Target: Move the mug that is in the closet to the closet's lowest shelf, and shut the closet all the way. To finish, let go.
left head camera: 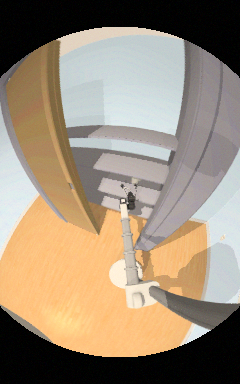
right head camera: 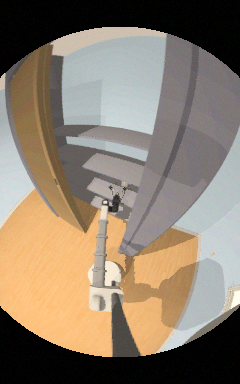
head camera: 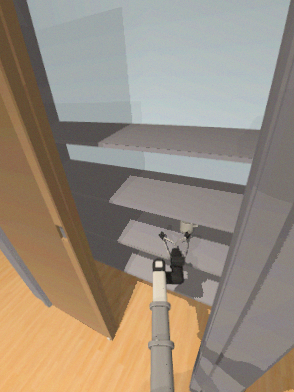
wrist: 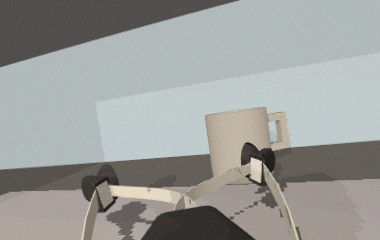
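Pixels of known places: gripper, fingertip midpoint: (left head camera: 128, 183) (right head camera: 116, 185) (head camera: 174, 232) (wrist: 180, 167); robot's base, origin of the base link: (right head camera: 105, 274).
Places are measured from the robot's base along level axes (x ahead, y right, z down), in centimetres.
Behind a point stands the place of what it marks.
The beige mug (head camera: 186, 226) @[x 93.6, y 17.4, z -75.0 cm] (left head camera: 135, 181) @[x 93.5, y 18.6, z -72.9 cm] (right head camera: 124, 184) @[x 93.7, y 18.1, z -73.0 cm] (wrist: 237, 135) @[x 93.7, y 17.0, z -74.2 cm] stands upright toward the right on the closet's second-lowest shelf (head camera: 135, 234) @[x 94.6, y -14.4, z -68.3 cm], its handle to the right in the wrist view. My gripper (head camera: 175, 235) @[x 91.6, y 9.8, z -72.1 cm] (left head camera: 129, 186) @[x 91.6, y 9.8, z -72.1 cm] (right head camera: 117, 188) @[x 91.6, y 9.8, z -72.1 cm] (wrist: 180, 167) @[x 91.6, y 9.8, z -72.1 cm] is open and empty over that shelf. The mug is beyond the fingertips, behind the right finger, which hides part of its lower right side. The closet's lowest shelf (head camera: 136, 264) @[x 94.6, y -16.5, z -37.8 cm] is below, partly hidden by the wrist. The brown left door (head camera: 35, 200) @[x 64.2, y -45.0, z -116.6 cm] (left head camera: 32, 125) @[x 68.7, y -55.2, z -150.5 cm] and the grey right door (head camera: 255, 270) @[x 32.5, y 19.5, z -118.8 cm] (left head camera: 210, 125) stand open.
A higher shelf (head camera: 175, 197) @[x 89.9, y 9.7, z -98.8 cm] hangs above the mug's shelf, and the top shelf (head camera: 185, 140) @[x 86.8, y 12.8, z -129.3 cm] is above that. My arm (head camera: 160, 320) @[x 38.2, y 0.0, z -83.0 cm] reaches in between the two doors. The wooden floor (head camera: 125, 360) @[x 48.5, y -24.2, z 2.8 cm] lies below.
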